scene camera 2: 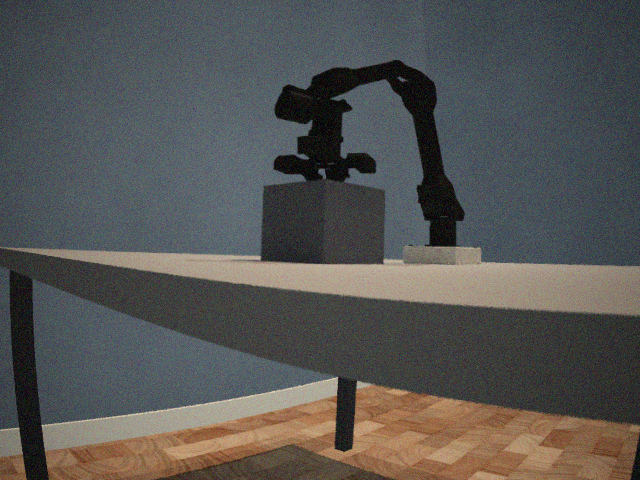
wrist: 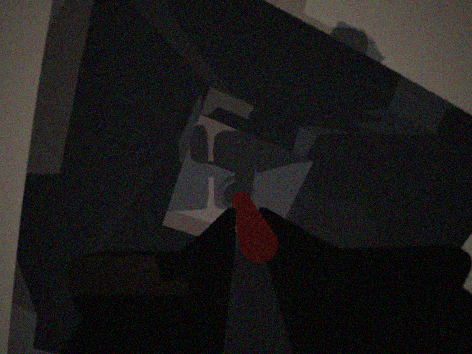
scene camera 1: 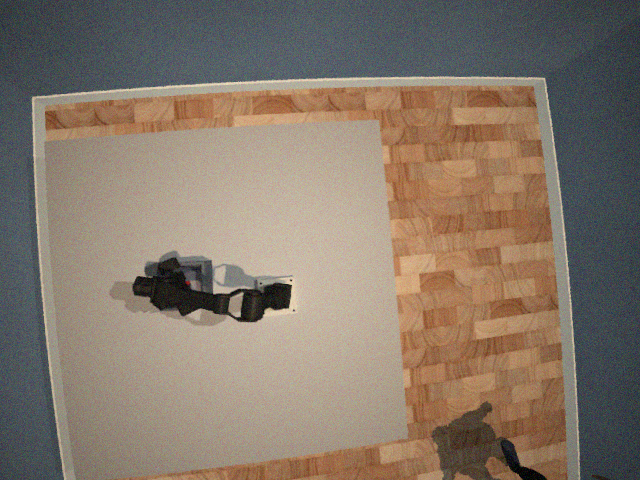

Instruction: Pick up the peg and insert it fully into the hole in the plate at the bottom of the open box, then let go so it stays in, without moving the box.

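Where they show: gripper, fingertip midpoint: (wrist: 246,215); arm's base at its link origin: (scene camera 2: 443,247) (scene camera 1: 282,293).
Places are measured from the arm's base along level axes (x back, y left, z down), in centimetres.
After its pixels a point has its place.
The red peg (wrist: 256,232) @[x -35.5, y -1.3, z -9.9 cm] (scene camera 1: 187,283) @[x -33.6, y -2.3, z -4.2 cm] is held between the fingers and leans a little in the wrist view, its far end down toward the plate. My gripper (wrist: 246,215) @[x -34.4, y -2.1, z -5.9 cm] is shut on the peg, with its fingertips down inside the open box (scene camera 1: 206,271) @[x -26.6, y -7.1, z -7.2 cm] (scene camera 2: 292,222) @[x -42.0, y -0.5, z -3.0 cm]. The grey plate (wrist: 280,187) @[x -36.1, y -4.6, z -2.0 cm] lies at the box bottom. A dark round hole (wrist: 231,192) shows in it, partly covered by the peg's far end. Whether that end touches the plate or enters the hole, I cannot tell. In scene camera 2 the box walls hide the peg and fingertips.
The box walls stand close around the fingers, and gripper shadows darken the inside. The arm's white base (scene camera 1: 292,304) @[x 4.1, y 4.1, z 0.0 cm] (scene camera 2: 439,255) @[x -8.0, y 5.2, z 2.0 cm] stands beside the box on the pale table (scene camera 1: 232,392) @[x -16.7, y 39.1, z 3.8 cm] (scene camera 2: 491,286) @[x -65.2, y 54.5, z 3.8 cm]. Part of a person's leg (scene camera 1: 511,454) shows at the lower right of scene camera 1.
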